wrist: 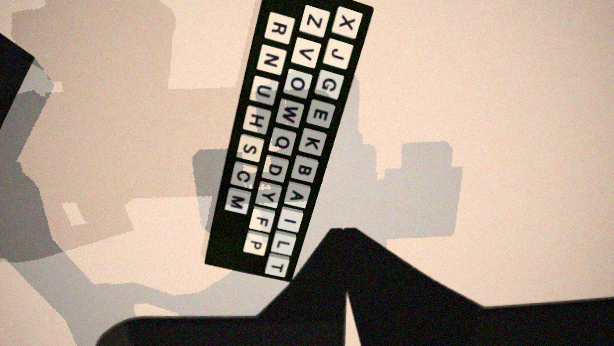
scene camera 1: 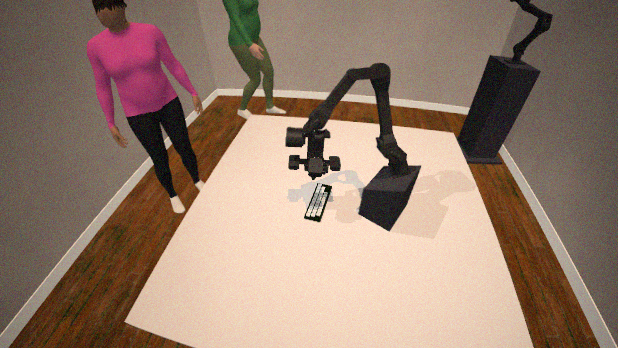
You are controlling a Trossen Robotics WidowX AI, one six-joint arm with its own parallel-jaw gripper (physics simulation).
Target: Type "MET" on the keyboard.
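Pixels of known places: gripper, between the fingertips: (wrist: 342, 240) (scene camera 1: 313, 179); arm's base, origin of its link: (scene camera 1: 400, 172).
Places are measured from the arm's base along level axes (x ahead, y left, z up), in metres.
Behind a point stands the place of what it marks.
A black keyboard (scene camera 1: 318, 202) {x 0.302, y -0.003, z -0.182 m} (wrist: 259, 107) {x 0.288, y 0.010, z -0.185 m} with white letter keys in three rows lies flat on the pale mat. In the wrist view the M key (wrist: 237, 201) {x 0.272, y -0.051, z -0.180 m} is at the lower end of the left row. The E key (wrist: 320, 114) {x 0.326, y 0.007, z -0.180 m} is in the upper part of the right row. The T key (wrist: 277, 266) {x 0.299, y -0.102, z -0.180 m} is at the bottom of the right row, close beside the gripper's dark outline. My gripper (scene camera 1: 313, 176) {x 0.323, y -0.021, z -0.068 m} (wrist: 342, 240) {x 0.323, y -0.021, z -0.068 m} is shut and empty. It hangs above the mat near the keyboard's far end, with its tips apart from the keys.
The arm's dark base block (scene camera 1: 389, 197) {x 0.057, y 0.103, z -0.024 m} stands right of the keyboard on the pale mat (scene camera 1: 320, 290) {x 0.285, y 0.363, z -0.197 m}. A person in pink (scene camera 1: 137, 75) stands at the left, and a person in green (scene camera 1: 245, 25) at the back. A dark pedestal (scene camera 1: 500, 107) with another arm is at the back right.
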